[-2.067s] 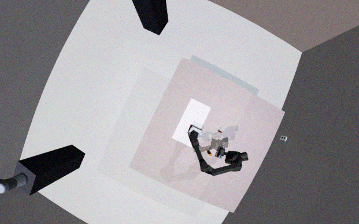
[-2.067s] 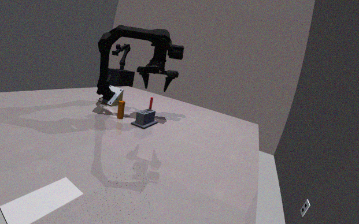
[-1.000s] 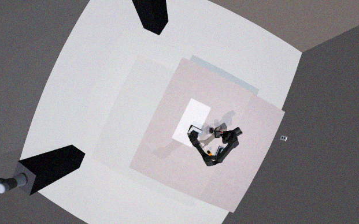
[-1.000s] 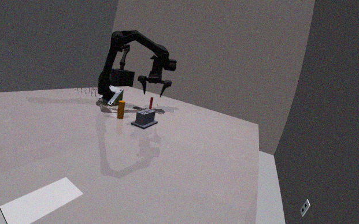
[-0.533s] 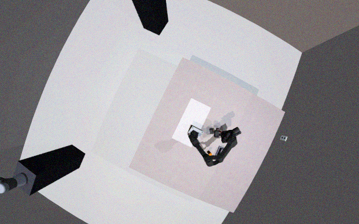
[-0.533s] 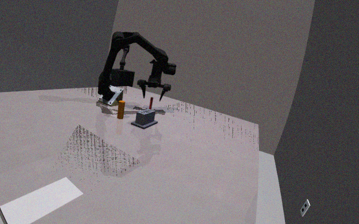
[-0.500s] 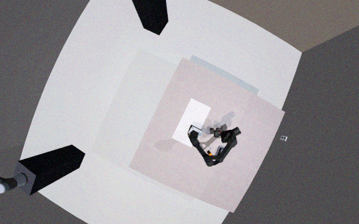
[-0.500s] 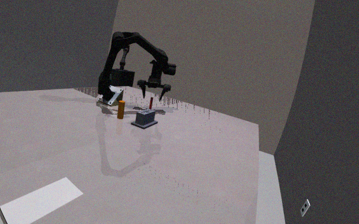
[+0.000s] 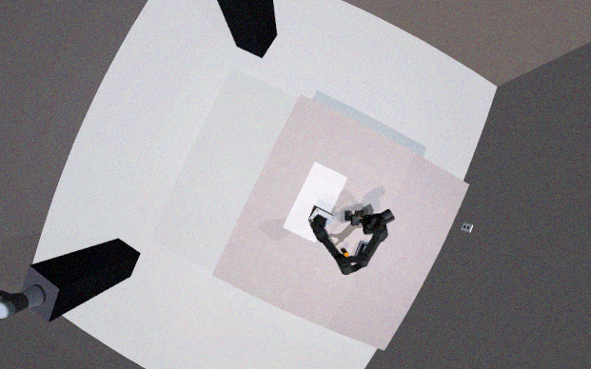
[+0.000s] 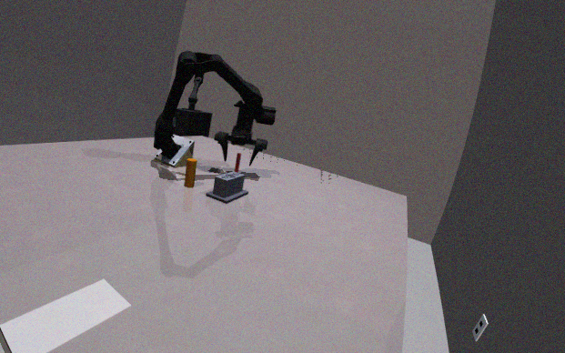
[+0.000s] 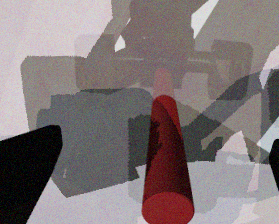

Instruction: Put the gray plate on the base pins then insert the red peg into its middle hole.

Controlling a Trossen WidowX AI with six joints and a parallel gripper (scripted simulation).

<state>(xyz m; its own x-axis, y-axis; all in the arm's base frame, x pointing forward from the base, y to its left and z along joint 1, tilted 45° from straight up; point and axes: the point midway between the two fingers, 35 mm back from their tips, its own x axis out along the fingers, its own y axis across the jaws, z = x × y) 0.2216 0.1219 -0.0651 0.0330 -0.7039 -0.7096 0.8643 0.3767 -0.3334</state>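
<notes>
Right now my gripper tip is right at the red peg. Also, from my gripper tip: orange cylinder 1 cm ahead, 24 cm to the right; then base 12 cm ahead, 19 cm to the right, 3 cm below; then gray plate 12 cm ahead, 19 cm to the right.
</notes>
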